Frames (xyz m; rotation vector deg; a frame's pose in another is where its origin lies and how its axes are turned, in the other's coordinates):
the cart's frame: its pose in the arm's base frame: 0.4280 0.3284 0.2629 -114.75 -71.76 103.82
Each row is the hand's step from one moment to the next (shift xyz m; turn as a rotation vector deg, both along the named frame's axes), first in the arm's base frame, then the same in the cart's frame.
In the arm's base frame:
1: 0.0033 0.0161 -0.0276 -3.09 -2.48 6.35
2: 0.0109 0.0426 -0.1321 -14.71 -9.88 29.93
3: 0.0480 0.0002 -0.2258 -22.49 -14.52 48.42
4: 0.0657 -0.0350 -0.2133 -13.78 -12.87 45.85
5: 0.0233 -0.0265 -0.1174 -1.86 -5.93 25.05
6: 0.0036 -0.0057 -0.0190 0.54 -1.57 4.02
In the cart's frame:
1: 0.0309 0.0084 -0.0024 -6.10 -3.78 2.12
2: 0.1256 0.0597 0.0065 -27.53 -19.05 9.42
3: 0.1640 0.1618 0.0142 -43.69 -31.15 13.49
4: 0.1299 0.1846 0.0094 -41.45 -26.58 5.80
5: 0.0678 0.1003 0.0194 -22.41 -12.60 -2.27
6: 0.0101 0.0170 0.0039 -4.08 -1.24 -0.86

